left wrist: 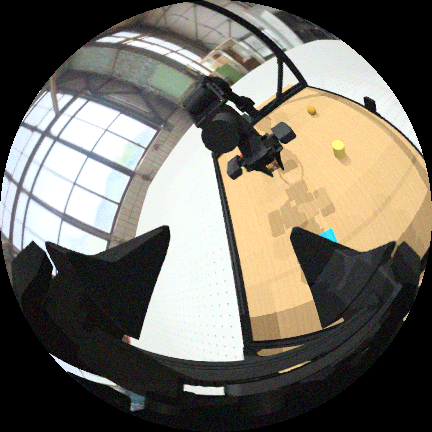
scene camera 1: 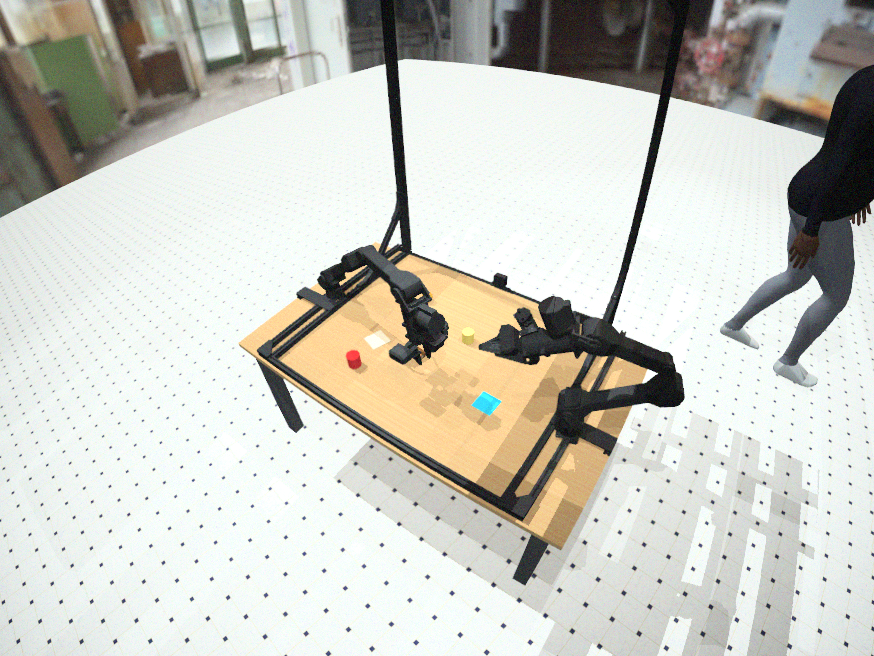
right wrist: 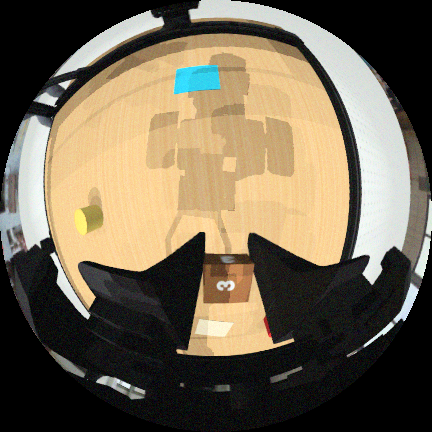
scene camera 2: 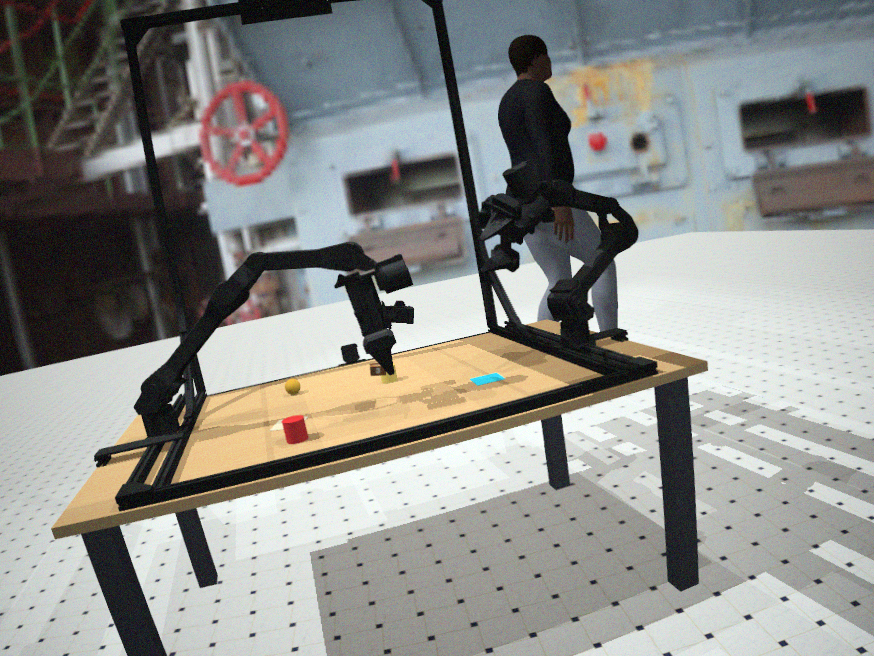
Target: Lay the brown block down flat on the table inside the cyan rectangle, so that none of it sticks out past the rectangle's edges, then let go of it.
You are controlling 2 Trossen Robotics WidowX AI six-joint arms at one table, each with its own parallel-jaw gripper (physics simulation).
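Where they show: left gripper, fingertip midpoint: (left wrist: pixel 233 232) (scene camera 1: pixel 486 350) (scene camera 2: pixel 481 256); right gripper, fingertip midpoint: (left wrist: pixel 277 172) (scene camera 1: pixel 424 361) (right wrist: pixel 226 237) (scene camera 2: pixel 391 372); left arm's base, link origin: (scene camera 1: pixel 567 429) (scene camera 2: pixel 577 344); right arm's base, link origin: (left wrist: pixel 254 114) (scene camera 1: pixel 334 295) (scene camera 2: pixel 163 434).
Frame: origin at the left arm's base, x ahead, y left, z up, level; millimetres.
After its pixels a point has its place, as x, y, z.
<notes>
The brown block (scene camera 2: pixel 376 369) {468, -106, 64} (right wrist: pixel 240 291) {467, -112, 70}, marked with a white 3, is held above the table between the fingers of my right gripper (scene camera 1: pixel 421 358) {435, -107, 48} (right wrist: pixel 226 237) {435, -107, 48}; the arm largely hides it in scene camera 1. The cyan rectangle (scene camera 1: pixel 486 403) {237, -51, -18} (scene camera 2: pixel 487 379) {241, -46, -18} (right wrist: pixel 197 80) {247, -54, -18} lies flat on the table, to the right of the block in scene camera 2 and apart from it. In the left wrist view the rectangle (left wrist: pixel 328 235) {247, -74, -18} is partly behind a finger. My left gripper (left wrist: pixel 233 232) {239, 0, 249} is open with nothing between its fingers, raised above the table and pointing toward the right arm.
A yellow cylinder (scene camera 1: pixel 468 336) {342, -270, 17} (left wrist: pixel 338 149) {338, -272, 18} (right wrist: pixel 90 219) {355, -269, 10} stands beyond the right gripper in scene camera 1. A red cylinder (scene camera 1: pixel 353 359) {656, -82, 22} (scene camera 2: pixel 295 429) {672, -78, 8} and a cream square (scene camera 1: pixel 376 339) {639, -218, -18} (right wrist: pixel 214 328) {638, -215, -18} are at the left. An orange ball (scene camera 2: pixel 292 386) {540, -431, 5} (left wrist: pixel 311 110) {521, -436, 7} lies farther back.
</notes>
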